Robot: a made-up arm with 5 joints. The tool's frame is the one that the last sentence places.
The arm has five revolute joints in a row. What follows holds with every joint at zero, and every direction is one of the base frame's.
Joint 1 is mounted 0.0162 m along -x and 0.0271 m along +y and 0.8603 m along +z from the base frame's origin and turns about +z.
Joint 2 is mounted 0.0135 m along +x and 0.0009 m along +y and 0.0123 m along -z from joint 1 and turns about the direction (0, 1, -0.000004).
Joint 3 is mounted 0.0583 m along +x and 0.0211 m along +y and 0.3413 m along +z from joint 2 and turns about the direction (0, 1, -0.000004).
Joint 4 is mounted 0.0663 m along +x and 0.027 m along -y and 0.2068 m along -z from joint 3 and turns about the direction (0, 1, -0.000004).
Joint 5 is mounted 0.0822 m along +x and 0.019 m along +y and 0.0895 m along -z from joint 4 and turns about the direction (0, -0.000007, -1).
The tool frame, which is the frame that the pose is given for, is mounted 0.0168 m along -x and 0.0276 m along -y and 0.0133 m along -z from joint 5; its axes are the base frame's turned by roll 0, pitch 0 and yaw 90 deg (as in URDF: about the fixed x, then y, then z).
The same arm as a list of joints. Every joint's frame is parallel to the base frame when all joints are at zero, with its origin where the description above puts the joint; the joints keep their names.
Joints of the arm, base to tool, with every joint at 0 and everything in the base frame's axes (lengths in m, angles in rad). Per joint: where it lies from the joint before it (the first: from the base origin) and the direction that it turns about. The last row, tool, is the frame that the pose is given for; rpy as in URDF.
joint 1: origin -0.0162 0.0271 0.8603 axis 0 0 1
joint 2: origin 0.0135 0.0009 -0.0123 axis 0 1 0
joint 3: origin 0.0583 0.0211 0.3413 axis 0 1 0
joint 4: origin 0.0663 -0.027 -0.2068 axis 0 1 0
joint 5: origin 0.0822 0.019 -0.0895 axis 0 0 -1
tool: origin -0.0168 -0.0276 -0.0133 rpy 0 0 1.5708

